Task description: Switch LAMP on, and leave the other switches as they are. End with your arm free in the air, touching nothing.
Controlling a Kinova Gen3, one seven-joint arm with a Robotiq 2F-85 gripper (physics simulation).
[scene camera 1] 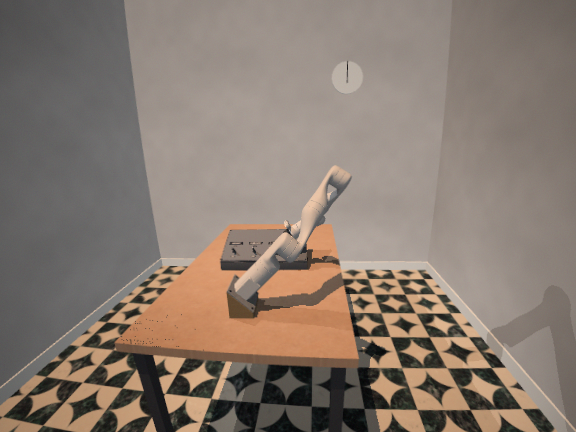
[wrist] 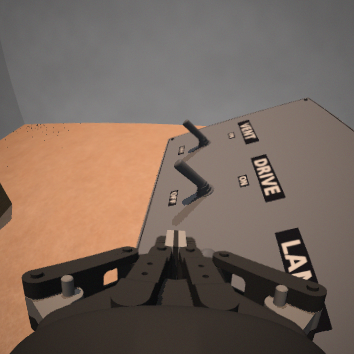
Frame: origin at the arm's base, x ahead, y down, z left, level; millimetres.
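Where they show: gripper, fingertip midpoint: (wrist: 175, 241); arm's base, link origin: (scene camera 1: 242, 290).
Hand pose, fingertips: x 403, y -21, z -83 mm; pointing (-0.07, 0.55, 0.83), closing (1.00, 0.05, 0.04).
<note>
Things, the pixels of their centre, and the offset from my fingertips. "*": a spot on its surface instead. Level surfaces: height alone.
- grey switch panel, surface height: dy -24 mm
- DRIVE lever, body centre: (wrist: 191, 174) (scene camera 1: 253, 249) dy +3, dx +10, dz +93 mm
- VENT lever, body centre: (wrist: 194, 130) (scene camera 1: 233, 249) dy +3, dx +13, dz +214 mm
- DRIVE's OFF label, surface spot: (wrist: 173, 198) * dy +37, dx -10, dz +91 mm
- LAMP label, body centre: (wrist: 299, 273) dy -2, dx +90, dz -29 mm
- wooden table, surface height: dy +111 mm
The grey switch panel (scene camera 1: 265, 237) (wrist: 320, 165) lies on the table. The DRIVE lever (scene camera 1: 254, 251) (wrist: 192, 176) and the VENT lever (scene camera 1: 234, 251) (wrist: 196, 133) both lean toward the side of the panel's edge nearest the arm's base; DRIVE's OFF label (wrist: 173, 198) is on that side. The LAMP label (wrist: 295, 255) is partly covered by my gripper (wrist: 175, 241), which is shut and empty over the panel's near-edge side. A small pale rounded bit shows behind the fingers; the LAMP lever's position is hidden. In scene camera 1 the arm hides the LAMP switch.
The arm's base mount (scene camera 1: 241, 306) stands on the wooden table (scene camera 1: 200, 320), in front of the panel. The arm (scene camera 1: 315, 207) rises over the panel's right part. A round clock (scene camera 1: 347, 77) hangs on the back wall.
</note>
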